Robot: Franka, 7 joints.
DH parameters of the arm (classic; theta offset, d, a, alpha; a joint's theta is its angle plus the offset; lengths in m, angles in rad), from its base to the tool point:
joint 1: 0 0.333 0 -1.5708
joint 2: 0 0 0 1.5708
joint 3: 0 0.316 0.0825 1.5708
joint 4: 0 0 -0.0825 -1.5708
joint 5: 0 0.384 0 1.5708
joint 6: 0 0 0.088 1.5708
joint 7: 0 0.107 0 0
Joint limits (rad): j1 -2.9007..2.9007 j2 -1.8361..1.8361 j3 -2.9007..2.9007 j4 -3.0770..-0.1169 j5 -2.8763..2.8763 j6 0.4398..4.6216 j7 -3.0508..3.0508
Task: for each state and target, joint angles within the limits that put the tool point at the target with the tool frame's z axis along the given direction. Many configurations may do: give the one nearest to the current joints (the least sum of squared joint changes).
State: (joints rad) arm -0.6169 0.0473 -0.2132 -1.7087 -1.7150 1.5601 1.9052
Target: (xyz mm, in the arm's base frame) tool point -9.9 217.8 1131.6 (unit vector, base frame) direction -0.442 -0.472 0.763
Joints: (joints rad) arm -0.7512 -0.7153 0.4719 -0.9332 -2.0059 2.0539 1.9052
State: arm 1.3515 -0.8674 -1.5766 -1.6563 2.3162 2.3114 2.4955
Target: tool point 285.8 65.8 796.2 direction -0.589 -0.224 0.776
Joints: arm 1.7320 -1.2020 -0.8108 -2.2115 1.9170 1.3469 2.4955
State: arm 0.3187 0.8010 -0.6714 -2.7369 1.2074 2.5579 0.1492
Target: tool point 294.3 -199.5 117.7 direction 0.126 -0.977 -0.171
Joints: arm 0.9702 1.4947 -0.7270 -2.6127 1.3936 3.5758 0.1492
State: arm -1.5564 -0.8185 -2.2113 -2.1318 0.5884 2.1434 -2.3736
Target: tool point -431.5 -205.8 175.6 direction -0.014 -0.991 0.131
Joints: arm -1.0014 -1.1830 -1.9110 -2.3787 1.2036 2.4552 -2.3736
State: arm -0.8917 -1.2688 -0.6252 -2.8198 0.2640 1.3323 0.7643
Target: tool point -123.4 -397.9 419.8 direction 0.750 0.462 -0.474
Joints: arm -0.3721 -1.0502 -1.3585 -2.2046 0.0043 1.4036 0.7643
